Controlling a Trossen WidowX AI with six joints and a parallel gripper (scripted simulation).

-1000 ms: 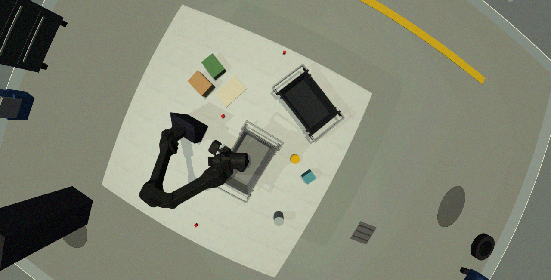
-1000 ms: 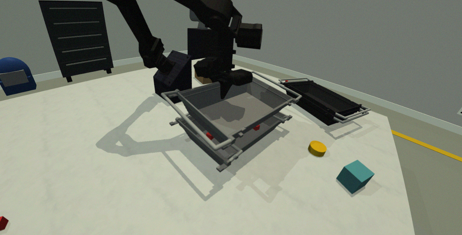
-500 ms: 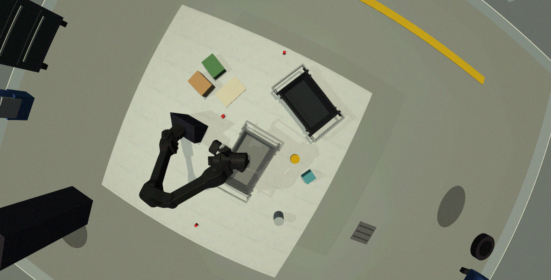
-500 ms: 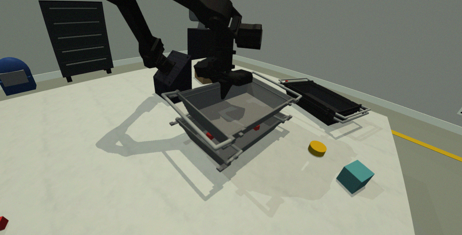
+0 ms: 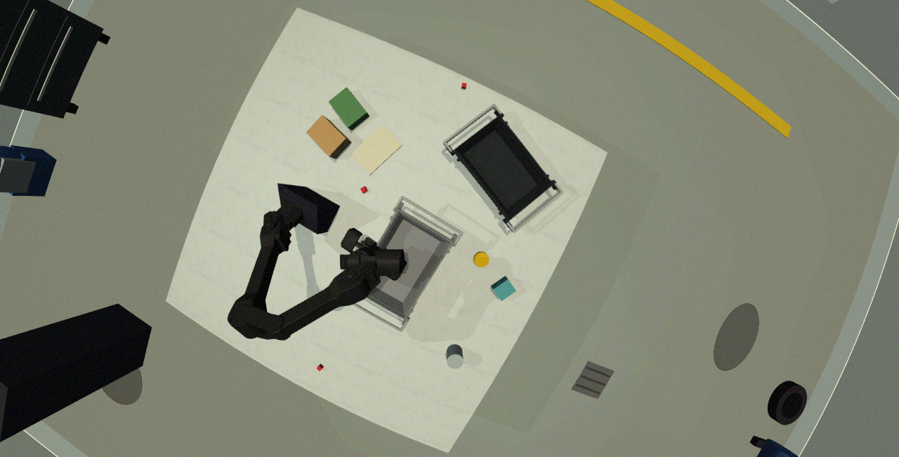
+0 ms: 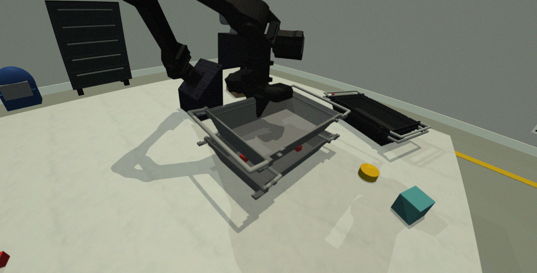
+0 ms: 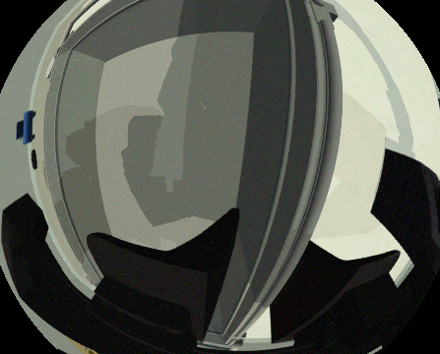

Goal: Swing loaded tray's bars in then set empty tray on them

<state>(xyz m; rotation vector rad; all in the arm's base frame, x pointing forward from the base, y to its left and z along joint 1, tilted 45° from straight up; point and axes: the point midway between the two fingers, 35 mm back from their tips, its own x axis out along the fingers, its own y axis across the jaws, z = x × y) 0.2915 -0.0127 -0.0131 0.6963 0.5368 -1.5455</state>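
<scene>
My gripper tip is 80 mm short of the grey tray, 10 mm to the left of it and 30 mm below it. Also, from my gripper tip: cream block: 170 mm behind, 280 mm to the left, 80 mm below; then red block: 40 mm ahead, 80 mm to the right, 70 mm below; then yellow disc: 310 mm ahead, 90 mm to the left, 80 mm below.
</scene>
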